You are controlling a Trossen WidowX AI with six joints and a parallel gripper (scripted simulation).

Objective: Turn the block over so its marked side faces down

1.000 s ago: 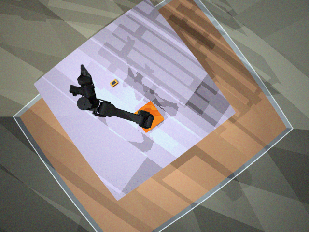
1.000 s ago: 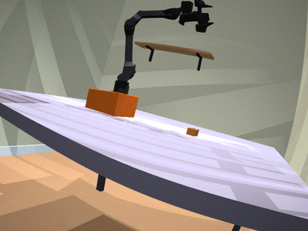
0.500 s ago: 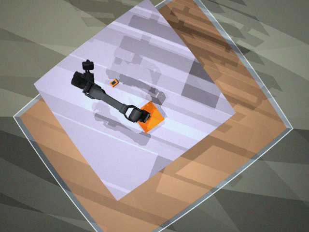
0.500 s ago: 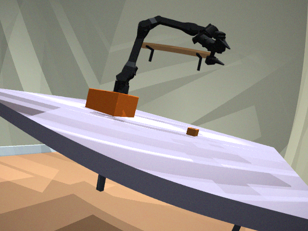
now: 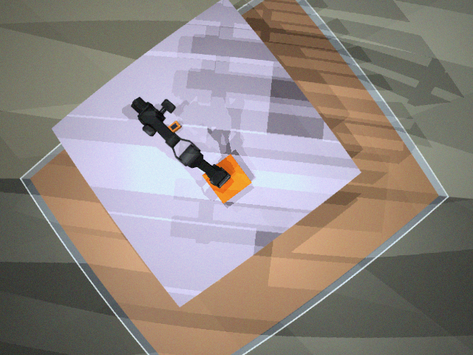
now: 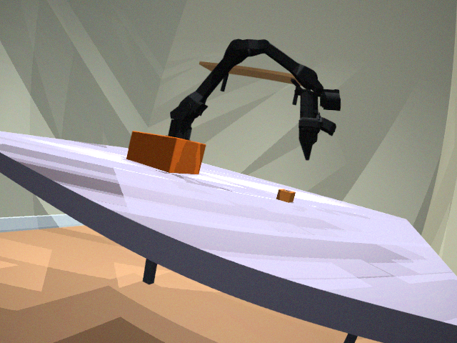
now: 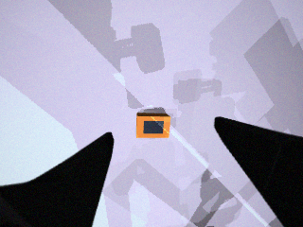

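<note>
Right now my gripper tip is 4 cm past the orange block, 1 cm to the left of it and 12 cm above it.
</note>
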